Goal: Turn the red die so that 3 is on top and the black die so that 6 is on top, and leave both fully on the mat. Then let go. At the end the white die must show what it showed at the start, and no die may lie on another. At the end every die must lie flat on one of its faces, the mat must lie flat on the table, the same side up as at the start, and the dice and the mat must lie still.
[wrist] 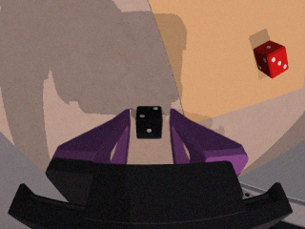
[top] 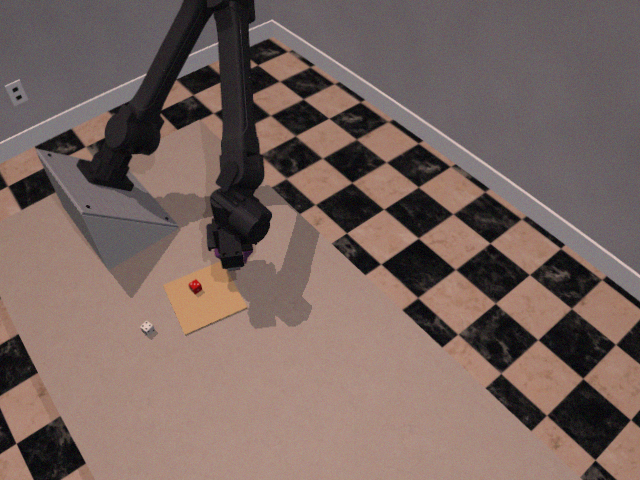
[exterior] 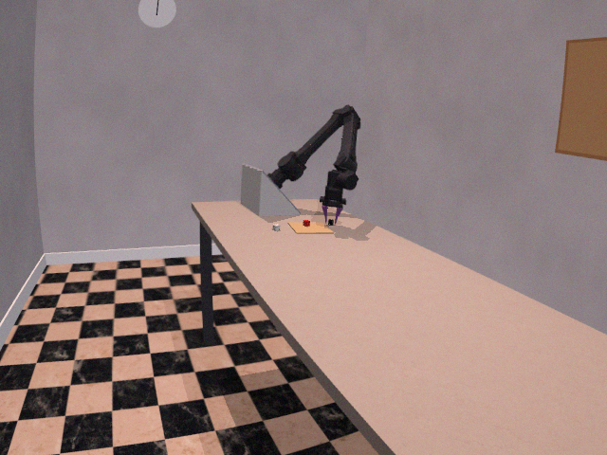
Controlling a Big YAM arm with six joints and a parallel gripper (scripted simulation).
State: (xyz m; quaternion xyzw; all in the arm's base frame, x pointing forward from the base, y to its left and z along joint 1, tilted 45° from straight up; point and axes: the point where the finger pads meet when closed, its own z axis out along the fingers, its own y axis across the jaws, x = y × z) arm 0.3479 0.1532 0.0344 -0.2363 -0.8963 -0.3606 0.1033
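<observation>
Now: the black die right at my hand. The rest, counted from my hand: orange mat 30 mm ahead, 100 mm to the right, 10 mm below; white die 30 mm ahead, 240 mm to the right; red die 110 mm to the right.
</observation>
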